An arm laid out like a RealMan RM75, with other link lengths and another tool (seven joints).
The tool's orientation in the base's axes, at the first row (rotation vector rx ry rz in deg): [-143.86, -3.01, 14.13]
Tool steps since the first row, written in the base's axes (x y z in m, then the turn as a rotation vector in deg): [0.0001, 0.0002, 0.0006, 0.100, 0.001, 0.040]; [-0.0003, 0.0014, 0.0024, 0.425, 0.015, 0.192]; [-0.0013, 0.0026, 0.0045, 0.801, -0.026, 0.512]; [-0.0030, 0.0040, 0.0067, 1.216, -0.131, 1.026]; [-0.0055, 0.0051, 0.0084, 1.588, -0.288, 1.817]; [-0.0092, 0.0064, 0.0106, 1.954, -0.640, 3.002]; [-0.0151, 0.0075, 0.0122, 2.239, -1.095, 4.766]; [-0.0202, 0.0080, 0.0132, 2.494, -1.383, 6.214]
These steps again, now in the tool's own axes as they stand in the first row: [0.0000, -0.0005, -0.0004, 0.092, -0.026, -0.050]; [-0.0006, -0.0025, -0.0011, 0.387, -0.132, -0.225]; [-0.0018, -0.0047, -0.0019, 0.700, -0.291, -0.574]; [-0.0037, -0.0071, -0.0025, 1.013, -0.512, -1.123]; [-0.0063, -0.0089, -0.0027, 1.233, -0.850, -1.914]; [-0.0102, -0.0112, -0.0031, 1.365, -1.258, -3.130]; [-0.0161, -0.0129, -0.0026, 1.312, -1.917, -4.851]; [-0.0213, -0.0138, -0.0021, 1.297, -2.528, -6.219]
